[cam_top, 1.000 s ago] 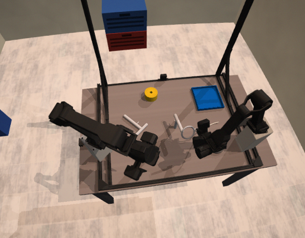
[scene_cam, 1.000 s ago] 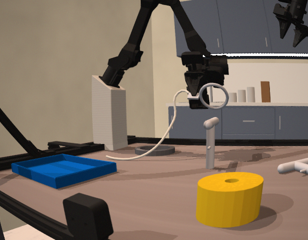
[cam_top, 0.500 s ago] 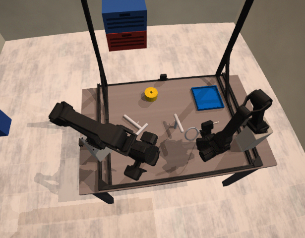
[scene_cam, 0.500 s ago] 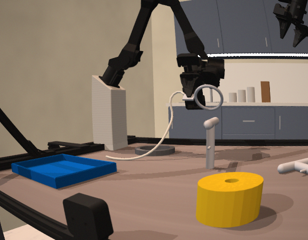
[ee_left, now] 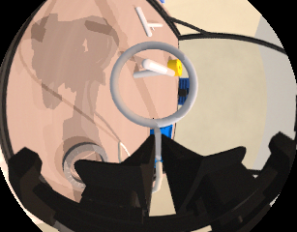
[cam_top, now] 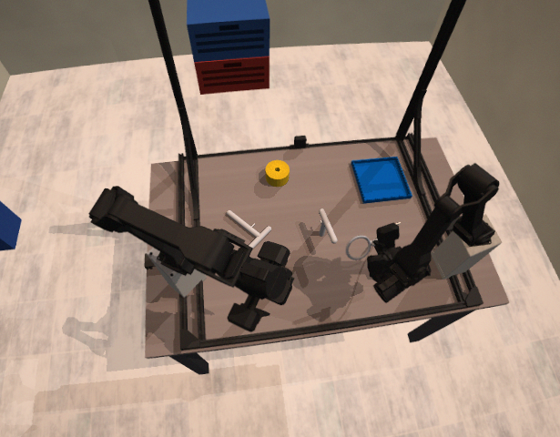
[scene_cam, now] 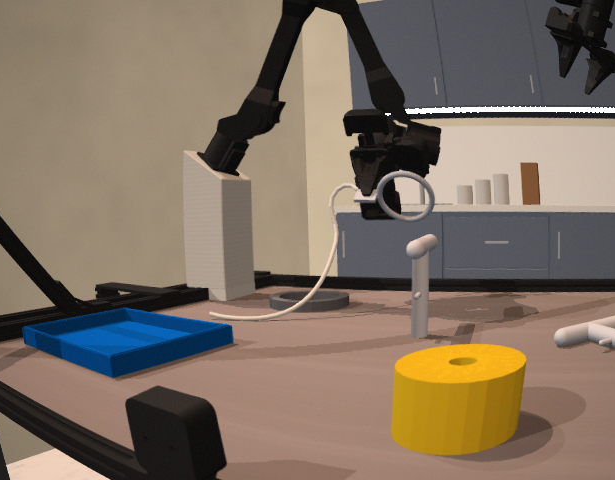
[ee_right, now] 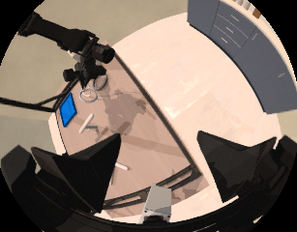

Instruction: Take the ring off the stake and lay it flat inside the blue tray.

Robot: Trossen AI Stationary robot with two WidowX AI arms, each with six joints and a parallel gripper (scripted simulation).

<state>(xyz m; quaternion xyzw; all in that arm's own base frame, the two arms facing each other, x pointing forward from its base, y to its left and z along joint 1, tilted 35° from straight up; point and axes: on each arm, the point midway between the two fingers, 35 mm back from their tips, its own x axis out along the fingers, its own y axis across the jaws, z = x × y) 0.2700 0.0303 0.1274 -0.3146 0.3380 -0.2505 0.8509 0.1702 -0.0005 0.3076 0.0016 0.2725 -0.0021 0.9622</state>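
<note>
Right now my left hand is 360 mm past the blue tray, 130 mm to the right of it and 170 mm above it. From my left hand the other things lie so: dark grey ring (110 mm to the left, 170 mm below); then white T-shaped pipe (170 mm behind, 380 mm to the right, 170 mm below); then yellow cylinder (400 mm behind, 280 mm to the right, 150 mm below).
</note>
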